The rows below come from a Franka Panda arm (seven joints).
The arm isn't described. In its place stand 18 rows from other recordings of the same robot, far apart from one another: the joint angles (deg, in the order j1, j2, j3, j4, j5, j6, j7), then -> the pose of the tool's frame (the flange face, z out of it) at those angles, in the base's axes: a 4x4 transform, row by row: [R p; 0 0 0 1], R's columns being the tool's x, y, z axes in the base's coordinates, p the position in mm.
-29.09 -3.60 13.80 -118.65 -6.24 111.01 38.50 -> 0.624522 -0.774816 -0.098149 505.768; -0.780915 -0.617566 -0.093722 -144.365; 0.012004 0.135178 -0.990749 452.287; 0 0 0 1
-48.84 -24.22 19.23 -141.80 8.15 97.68 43.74 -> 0.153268 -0.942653 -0.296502 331.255; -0.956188 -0.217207 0.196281 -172.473; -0.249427 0.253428 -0.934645 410.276; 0 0 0 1
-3.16 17.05 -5.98 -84.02 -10.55 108.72 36.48 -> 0.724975 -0.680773 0.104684 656.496; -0.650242 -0.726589 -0.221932 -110.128; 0.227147 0.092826 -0.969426 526.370; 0 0 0 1
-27.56 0.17 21.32 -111.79 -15.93 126.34 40.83 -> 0.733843 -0.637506 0.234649 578.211; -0.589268 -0.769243 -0.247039 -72.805; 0.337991 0.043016 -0.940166 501.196; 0 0 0 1
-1.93 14.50 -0.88 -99.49 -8.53 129.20 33.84 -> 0.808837 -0.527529 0.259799 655.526; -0.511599 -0.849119 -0.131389 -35.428; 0.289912 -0.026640 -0.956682 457.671; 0 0 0 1
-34.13 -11.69 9.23 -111.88 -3.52 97.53 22.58 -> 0.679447 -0.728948 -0.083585 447.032; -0.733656 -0.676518 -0.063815 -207.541; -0.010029 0.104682 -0.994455 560.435; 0 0 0 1
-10.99 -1.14 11.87 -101.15 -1.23 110.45 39.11 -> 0.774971 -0.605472 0.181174 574.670; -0.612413 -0.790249 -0.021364 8.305; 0.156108 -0.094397 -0.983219 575.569; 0 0 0 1
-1.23 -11.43 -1.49 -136.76 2.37 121.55 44.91 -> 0.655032 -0.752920 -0.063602 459.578; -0.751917 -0.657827 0.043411 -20.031; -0.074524 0.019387 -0.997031 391.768; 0 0 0 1
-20.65 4.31 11.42 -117.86 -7.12 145.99 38.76 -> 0.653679 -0.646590 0.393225 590.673; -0.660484 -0.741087 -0.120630 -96.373; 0.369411 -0.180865 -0.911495 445.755; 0 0 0 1
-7.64 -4.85 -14.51 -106.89 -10.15 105.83 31.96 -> 0.620273 -0.784365 0.005769 497.020; -0.773329 -0.612744 -0.162808 -221.890; 0.131236 0.096524 -0.986641 553.882; 0 0 0 1
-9.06 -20.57 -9.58 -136.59 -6.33 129.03 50.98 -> 0.389868 -0.898240 0.202897 431.983; -0.904932 -0.414521 -0.096281 -152.759; 0.170589 -0.146071 -0.974455 476.703; 0 0 0 1
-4.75 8.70 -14.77 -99.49 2.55 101.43 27.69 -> 0.666165 -0.738463 -0.104386 563.584; -0.738875 -0.672514 0.042286 -187.959; -0.101428 0.048959 -0.993638 477.538; 0 0 0 1
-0.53 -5.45 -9.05 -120.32 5.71 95.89 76.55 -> 0.016181 -0.953469 -0.301056 478.595; -0.983855 -0.068855 0.165191 -72.208; -0.178234 0.293523 -0.939190 438.959; 0 0 0 1
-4.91 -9.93 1.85 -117.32 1.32 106.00 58.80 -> 0.464981 -0.885013 -0.023342 502.699; -0.884919 -0.465402 0.017863 -24.298; -0.026672 0.012350 -0.999568 513.313; 0 0 0 1
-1.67 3.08 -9.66 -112.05 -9.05 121.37 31.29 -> 0.777940 -0.622746 0.083647 568.819; -0.605879 -0.778731 -0.162751 -119.970; 0.166490 0.075931 -0.983115 459.941; 0 0 0 1
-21.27 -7.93 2.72 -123.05 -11.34 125.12 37.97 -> 0.617803 -0.777485 0.117627 496.961; -0.748283 -0.627263 -0.215903 -173.655; 0.241645 0.045367 -0.969304 479.566; 0 0 0 1
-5.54 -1.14 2.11 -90.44 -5.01 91.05 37.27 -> 0.757334 -0.652543 0.025156 548.862; -0.648406 -0.755991 -0.089710 -41.898; 0.077557 0.051630 -0.995650 633.903; 0 0 0 1
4.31 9.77 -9.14 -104.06 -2.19 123.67 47.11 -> 0.620722 -0.765848 0.167873 622.313; -0.767025 -0.637528 -0.072323 -49.222; 0.162412 -0.083871 -0.983152 461.700; 0 0 0 1
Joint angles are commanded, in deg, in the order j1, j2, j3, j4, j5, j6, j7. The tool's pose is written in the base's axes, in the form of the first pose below.
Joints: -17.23, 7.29, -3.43, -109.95, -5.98, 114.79, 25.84
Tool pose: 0.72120 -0.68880 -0.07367 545.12; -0.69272 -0.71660 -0.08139 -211.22; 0.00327 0.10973 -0.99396 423.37; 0 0 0 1
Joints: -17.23, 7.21, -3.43, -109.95, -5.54, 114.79, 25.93
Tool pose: 0.71767 -0.69284 -0.07020 545.14; -0.69638 -0.71372 -0.07520 -210.75; 0.00200 0.10286 -0.99469 424.14; 0 0 0 1
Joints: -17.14, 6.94, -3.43, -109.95, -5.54, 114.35, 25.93
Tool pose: 0.71826 -0.69194 -0.07289 544.23; -0.69577 -0.71441 -0.07429 -209.55; -0.00067 0.10407 -0.99457 426.25; 0 0 0 1
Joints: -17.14, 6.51, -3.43, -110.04, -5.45, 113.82, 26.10
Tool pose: 0.71510 -0.69492 -0.07555 542.27; -0.69901 -0.71151 -0.07168 -208.89; -0.00394 0.10407 -0.99456 429.11; 0 0 0 1
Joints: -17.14, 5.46, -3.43, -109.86, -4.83, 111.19, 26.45
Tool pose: 0.70439 -0.70336 -0.09550 536.35; -0.70922 -0.70291 -0.05408 -206.59; -0.02909 0.10582 -0.99396 437.35; 0 0 0 1
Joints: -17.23, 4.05, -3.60, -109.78, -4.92, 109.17, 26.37
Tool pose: 0.70026 -0.70615 -0.10485 529.18; -0.71293 -0.69934 -0.05151 -207.31; -0.03696 0.11082 -0.99315 449.26; 0 0 0 1
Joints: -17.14, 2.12, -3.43, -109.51, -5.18, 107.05, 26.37
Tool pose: 0.70253 -0.70395 -0.10445 522.72; -0.71083 -0.70118 -0.05535 -203.20; -0.03427 0.11313 -0.99299 467.53; 0 0 0 1
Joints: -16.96, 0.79, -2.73, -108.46, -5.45, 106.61, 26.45
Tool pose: 0.71365 -0.69670 -0.07289 524.50; -0.70050 -0.71008 -0.07127 -195.39; -0.00210 0.10193 -0.99479 488.52; 0 0 0 1
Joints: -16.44, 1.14, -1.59, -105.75, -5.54, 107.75, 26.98
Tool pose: 0.72742 -0.68606 -0.01312 539.68; -0.68404 -0.72350 -0.09300 -183.18; 0.05431 0.07663 -0.99558 509.35; 0 0 0 1
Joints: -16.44, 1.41, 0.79, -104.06, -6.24, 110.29, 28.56
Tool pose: 0.73636 -0.67435 0.05493 555.60; -0.66550 -0.73654 -0.12091 -163.60; 0.12200 0.05248 -0.99114 525.13; 0 0 0 1
